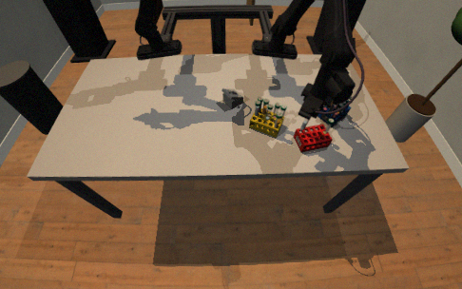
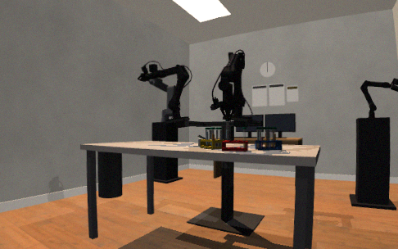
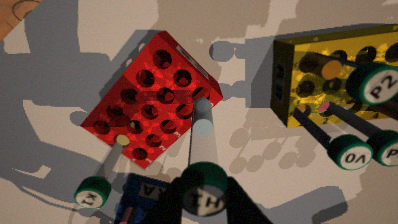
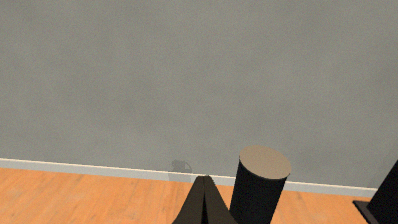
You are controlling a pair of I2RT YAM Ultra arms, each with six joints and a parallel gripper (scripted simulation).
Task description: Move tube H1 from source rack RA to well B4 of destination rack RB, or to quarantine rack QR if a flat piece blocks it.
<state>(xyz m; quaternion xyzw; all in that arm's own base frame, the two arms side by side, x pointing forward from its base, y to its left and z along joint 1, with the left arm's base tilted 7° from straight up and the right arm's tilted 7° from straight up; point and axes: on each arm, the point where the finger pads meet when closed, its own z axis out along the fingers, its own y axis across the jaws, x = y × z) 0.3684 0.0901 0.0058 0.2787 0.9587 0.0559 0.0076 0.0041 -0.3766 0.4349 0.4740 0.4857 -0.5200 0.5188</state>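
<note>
Right now my left hand is 6 cm above the tube. The rest, counted from my left hand: blue rack RA: 19 cm to the left, 14 cm below, 14 cm behind; red rack QR: 14 cm below, 5 cm to the left, 2 cm ahead; yellow rack RB: 14 cm to the right, 14 cm below, 7 cm behind.
</note>
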